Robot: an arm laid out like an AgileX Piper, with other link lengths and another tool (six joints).
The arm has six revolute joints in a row. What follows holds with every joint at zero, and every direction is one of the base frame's.
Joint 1 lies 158.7 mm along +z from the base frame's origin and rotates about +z.
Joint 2 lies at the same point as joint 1 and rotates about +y.
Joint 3 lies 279.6 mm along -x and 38.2 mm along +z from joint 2 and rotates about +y.
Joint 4 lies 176 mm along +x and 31.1 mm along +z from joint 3 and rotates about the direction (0.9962, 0, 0.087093).
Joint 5 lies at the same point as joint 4 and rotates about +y.
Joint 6 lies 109.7 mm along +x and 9.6 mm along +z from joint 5 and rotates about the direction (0.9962, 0, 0.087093).
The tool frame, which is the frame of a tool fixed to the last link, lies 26.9 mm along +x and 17 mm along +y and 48.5 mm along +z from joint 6; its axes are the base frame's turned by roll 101.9, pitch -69.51 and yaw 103.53 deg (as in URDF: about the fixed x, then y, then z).
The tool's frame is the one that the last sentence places.
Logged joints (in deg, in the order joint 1, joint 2, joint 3, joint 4, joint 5, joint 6), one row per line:
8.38 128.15 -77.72 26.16 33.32 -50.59
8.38 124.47 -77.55 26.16 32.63 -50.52
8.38 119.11 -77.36 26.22 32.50 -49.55
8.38 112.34 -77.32 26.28 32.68 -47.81
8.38 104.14 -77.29 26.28 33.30 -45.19
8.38 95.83 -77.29 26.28 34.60 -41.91
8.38 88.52 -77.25 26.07 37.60 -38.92
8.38 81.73 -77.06 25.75 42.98 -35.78
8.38 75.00 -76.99 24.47 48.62 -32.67
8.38 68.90 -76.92 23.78 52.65 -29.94
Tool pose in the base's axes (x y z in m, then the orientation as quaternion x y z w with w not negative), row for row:
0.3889 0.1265 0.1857 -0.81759 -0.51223 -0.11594 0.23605
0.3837 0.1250 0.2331 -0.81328 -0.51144 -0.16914 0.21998
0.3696 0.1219 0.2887 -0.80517 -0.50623 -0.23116 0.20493
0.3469 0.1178 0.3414 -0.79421 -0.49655 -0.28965 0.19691
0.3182 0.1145 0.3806 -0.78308 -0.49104 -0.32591 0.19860
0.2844 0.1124 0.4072 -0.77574 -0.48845 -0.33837 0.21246
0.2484 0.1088 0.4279 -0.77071 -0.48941 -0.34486 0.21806
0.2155 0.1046 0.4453 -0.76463 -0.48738 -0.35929 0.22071
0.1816 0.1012 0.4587 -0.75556 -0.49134 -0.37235 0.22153
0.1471 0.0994 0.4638 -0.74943 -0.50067 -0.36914 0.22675
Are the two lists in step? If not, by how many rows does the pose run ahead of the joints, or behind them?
The pose runs 2 rows ahead of the joints: the pose in row i belongs to the joints in row i + 2.
